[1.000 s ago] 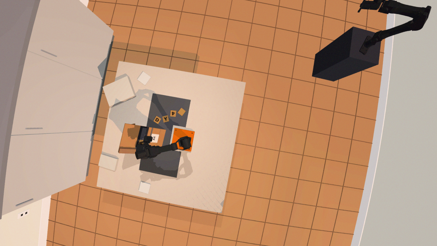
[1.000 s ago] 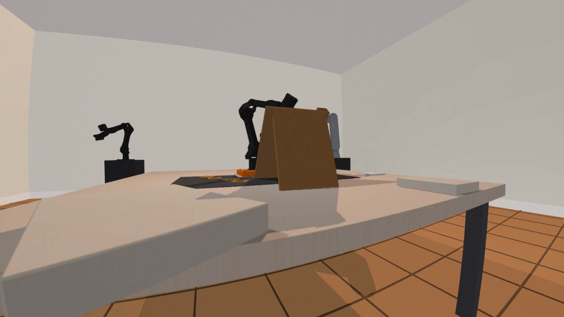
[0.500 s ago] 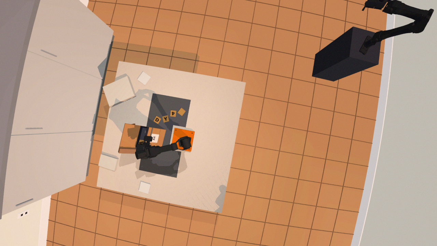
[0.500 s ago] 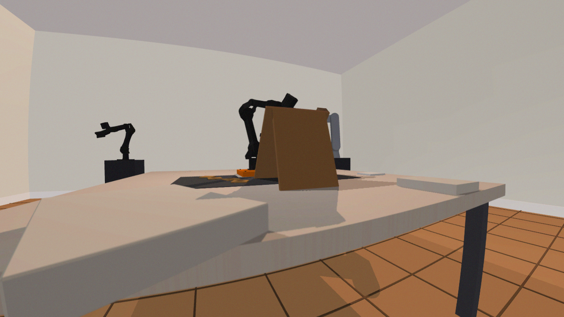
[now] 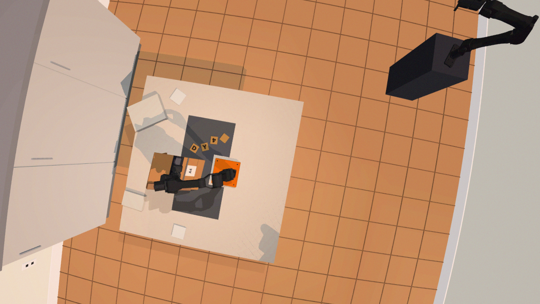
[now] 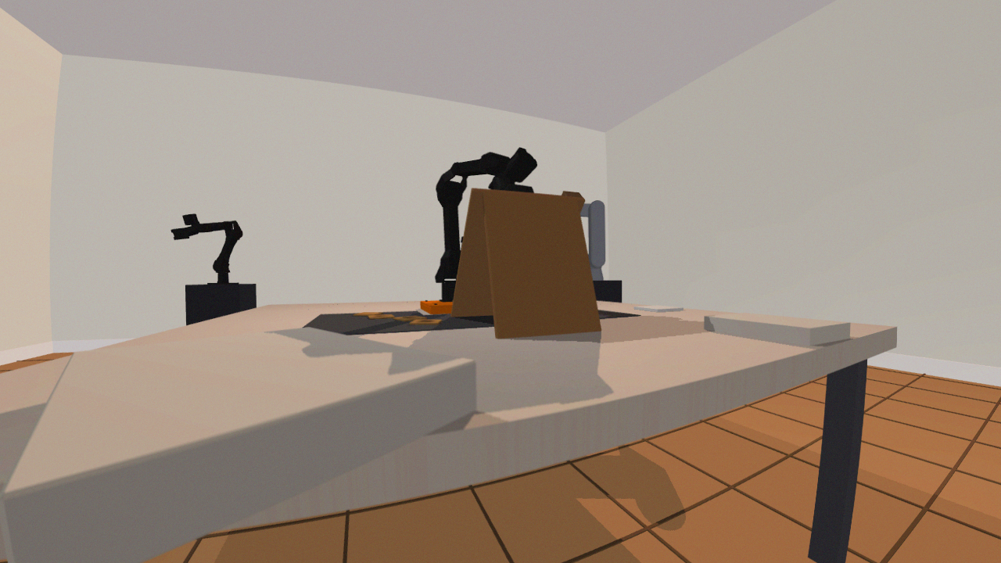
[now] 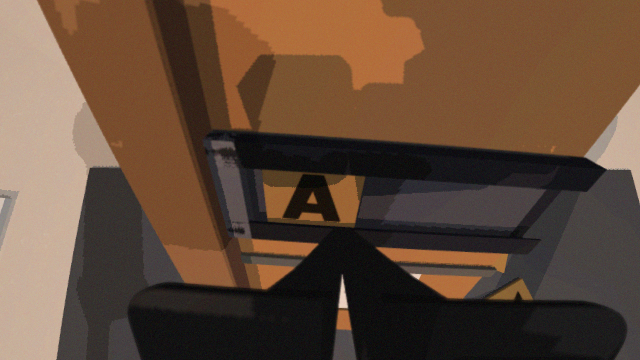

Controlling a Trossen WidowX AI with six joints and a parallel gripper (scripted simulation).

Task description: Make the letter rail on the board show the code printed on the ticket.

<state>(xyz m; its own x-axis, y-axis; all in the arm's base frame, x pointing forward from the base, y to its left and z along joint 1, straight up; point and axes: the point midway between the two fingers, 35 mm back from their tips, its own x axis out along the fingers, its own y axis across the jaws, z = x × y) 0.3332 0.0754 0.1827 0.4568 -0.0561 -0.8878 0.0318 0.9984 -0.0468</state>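
My gripper tip is now 33 cm to the left of the blank tile, 23 cm past it and 17 cm above it. The rest, counted from my gripper tip: tile marked d: 20 cm to the right, 17 cm below, 1 cm behind; then white ticket: 10 cm below, 5 cm behind, 3 cm to the right; then tile marked y: 23 cm to the right, 17 cm below, 9 cm behind.
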